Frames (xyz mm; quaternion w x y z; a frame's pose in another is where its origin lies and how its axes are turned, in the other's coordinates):
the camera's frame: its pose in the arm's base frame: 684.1 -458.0 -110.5 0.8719 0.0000 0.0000 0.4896
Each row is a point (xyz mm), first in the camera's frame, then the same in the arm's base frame.
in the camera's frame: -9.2 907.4 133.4
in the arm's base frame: -95.5 6.5 22.9
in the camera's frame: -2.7 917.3 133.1
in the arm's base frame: -100.5 17.2 22.6
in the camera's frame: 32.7 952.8 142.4
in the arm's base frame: -112.4 65.9 31.9
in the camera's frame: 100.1 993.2 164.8
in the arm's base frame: -111.8 144.5 54.3
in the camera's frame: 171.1 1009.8 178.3
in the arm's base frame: -89.0 213.7 67.8
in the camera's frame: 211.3 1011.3 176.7
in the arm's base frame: -69.4 248.8 66.2
